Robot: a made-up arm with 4 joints.
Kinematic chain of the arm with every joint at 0, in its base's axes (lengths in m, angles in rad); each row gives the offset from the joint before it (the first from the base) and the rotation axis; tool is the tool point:
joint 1: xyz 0 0 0.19 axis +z
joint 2: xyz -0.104 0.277 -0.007 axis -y
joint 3: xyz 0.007 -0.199 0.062 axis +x
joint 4: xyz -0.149 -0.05 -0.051 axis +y
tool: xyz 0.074 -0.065 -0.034
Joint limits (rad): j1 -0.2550..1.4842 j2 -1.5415..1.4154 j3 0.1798..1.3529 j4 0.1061..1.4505
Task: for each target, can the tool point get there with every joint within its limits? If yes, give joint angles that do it. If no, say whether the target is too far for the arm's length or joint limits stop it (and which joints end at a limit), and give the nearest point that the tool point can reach.
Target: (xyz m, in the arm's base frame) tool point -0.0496 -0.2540 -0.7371
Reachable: no: too far | nearest point -0.0745 -0.1309 -0.0140 | short by 0.734 m
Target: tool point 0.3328 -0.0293 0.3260
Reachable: no: joint limits stop it (at a limit: joint 1, joint 2, joint 3, joint 4) | nearest point 0.0050 -0.1568 0.2535 | short by 0.359 m
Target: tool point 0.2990 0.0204 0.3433
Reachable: no: joint limits stop it (at a limit: joint 1, joint 2, joint 3, joint 4) | nearest point 0.0050 -0.1568 0.2535 | short by 0.355 m
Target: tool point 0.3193 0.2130 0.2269
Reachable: no: joint limits stop it (at a limit: joint 1, joint 2) | nearest point 0.0016 0.1553 0.0838 | short by 0.353 m
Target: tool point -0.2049 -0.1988 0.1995
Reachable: yes | joints 0.8121 -0.6722 0.3300 1.2637
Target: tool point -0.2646 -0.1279 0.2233
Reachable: yes | joints 0.9621 -0.9363 1.1132 0.9006
